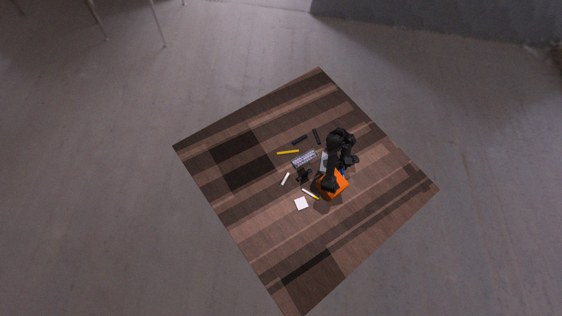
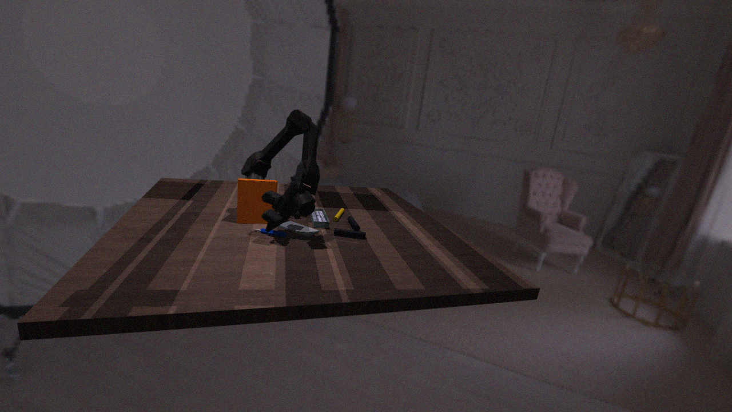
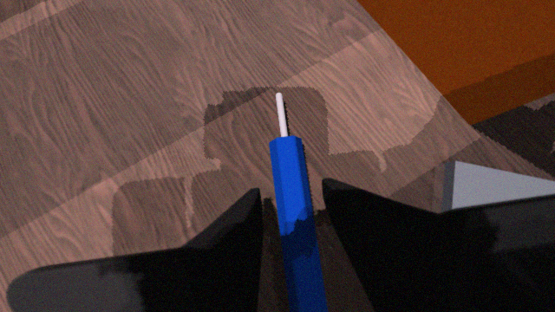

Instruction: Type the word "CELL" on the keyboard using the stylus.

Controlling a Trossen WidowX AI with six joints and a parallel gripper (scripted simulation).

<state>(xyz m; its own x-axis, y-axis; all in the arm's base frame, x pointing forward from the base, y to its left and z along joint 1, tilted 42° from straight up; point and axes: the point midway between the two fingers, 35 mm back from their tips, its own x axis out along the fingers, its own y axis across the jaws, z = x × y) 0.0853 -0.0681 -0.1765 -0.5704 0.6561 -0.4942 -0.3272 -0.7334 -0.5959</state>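
The grey card lies 100 mm ahead of my gripper tip, 70 mm to the left of it and 10 mm below it. Also, from my gripper tip: white notepad (360 mm to the left, 70 mm behind, 10 mm below); yellow marker (280 mm ahead, 270 mm to the left, 10 mm below); white-and-yellow pen (270 mm to the left, 50 mm behind, 10 mm below).
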